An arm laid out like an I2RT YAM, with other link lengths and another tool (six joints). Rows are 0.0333 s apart.
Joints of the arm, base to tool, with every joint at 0 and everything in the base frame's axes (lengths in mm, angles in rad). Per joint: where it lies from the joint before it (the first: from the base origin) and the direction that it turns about. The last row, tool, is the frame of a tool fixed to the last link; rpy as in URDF.
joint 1: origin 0 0 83 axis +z
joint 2: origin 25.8 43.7 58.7 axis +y
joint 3: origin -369.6 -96.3 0 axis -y
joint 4: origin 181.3 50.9 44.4 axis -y
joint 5: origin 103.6 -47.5 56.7 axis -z
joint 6: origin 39.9 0 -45.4 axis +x
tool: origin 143 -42 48 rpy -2.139 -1.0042 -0.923
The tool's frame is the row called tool.
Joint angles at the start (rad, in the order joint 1, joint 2, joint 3, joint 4, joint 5, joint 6): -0.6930, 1.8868, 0.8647, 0.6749, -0.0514, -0.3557
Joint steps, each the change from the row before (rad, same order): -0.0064, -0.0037, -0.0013, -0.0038, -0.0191, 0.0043; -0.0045, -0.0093, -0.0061, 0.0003, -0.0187, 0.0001; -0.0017, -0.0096, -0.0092, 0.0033, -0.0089, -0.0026; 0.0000, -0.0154, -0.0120, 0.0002, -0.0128, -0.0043
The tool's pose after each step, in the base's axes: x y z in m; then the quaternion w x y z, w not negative. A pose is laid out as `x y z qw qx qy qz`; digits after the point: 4 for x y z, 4 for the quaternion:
0.3955 -0.4101 0.3305 0.0844 0.8404 -0.3250 0.4254
0.3939 -0.4075 0.3330 0.0794 0.8411 -0.3204 0.4284
0.3920 -0.4048 0.3352 0.0782 0.8415 -0.3169 0.4305
0.3900 -0.3996 0.3384 0.0758 0.8429 -0.3108 0.4327

